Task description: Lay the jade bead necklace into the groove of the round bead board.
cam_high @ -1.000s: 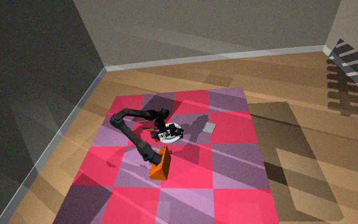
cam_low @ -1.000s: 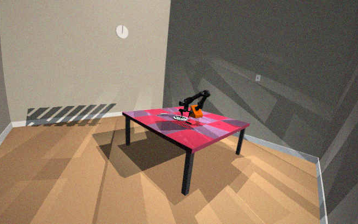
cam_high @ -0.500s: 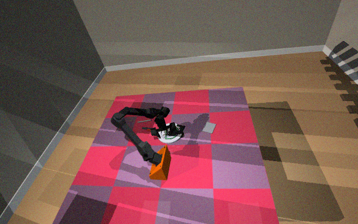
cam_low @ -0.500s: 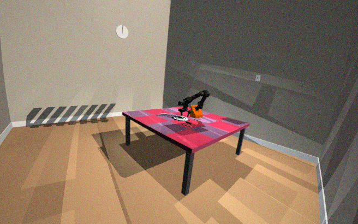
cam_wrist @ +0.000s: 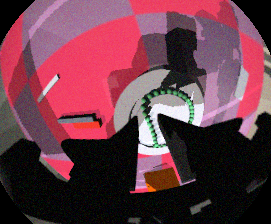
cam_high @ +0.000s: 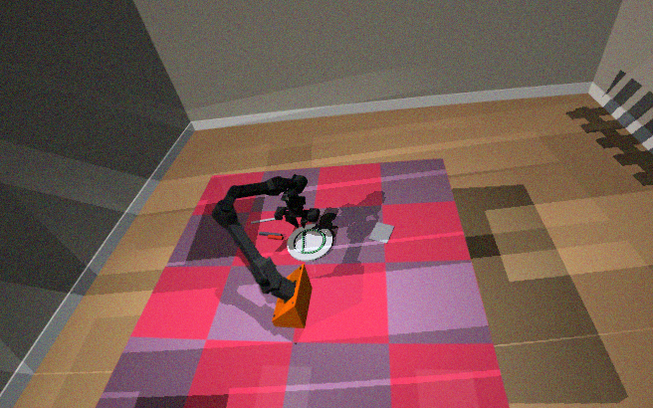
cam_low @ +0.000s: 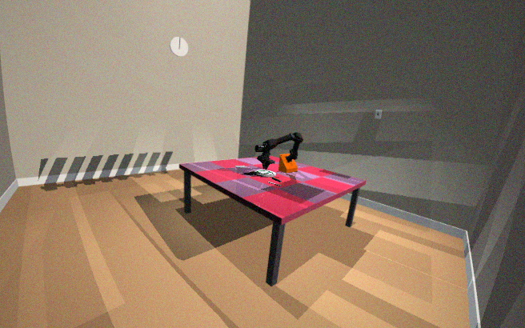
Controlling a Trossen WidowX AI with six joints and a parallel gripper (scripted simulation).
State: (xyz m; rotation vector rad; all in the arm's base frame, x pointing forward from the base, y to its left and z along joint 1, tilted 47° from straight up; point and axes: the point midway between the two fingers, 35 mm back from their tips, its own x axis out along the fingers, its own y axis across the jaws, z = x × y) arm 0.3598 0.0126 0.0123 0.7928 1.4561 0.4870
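Right now my gripper tip is 40 mm past the round white bead board, 30 mm to the left of it and 40 mm above it. From my gripper tip the other things lie so: red-handled tool 140 mm to the left, 50 mm below; flat grey pad 10 mm behind, 340 mm to the right, 50 mm below; thin white rod 110 mm ahead, 210 mm to the left, 50 mm below.
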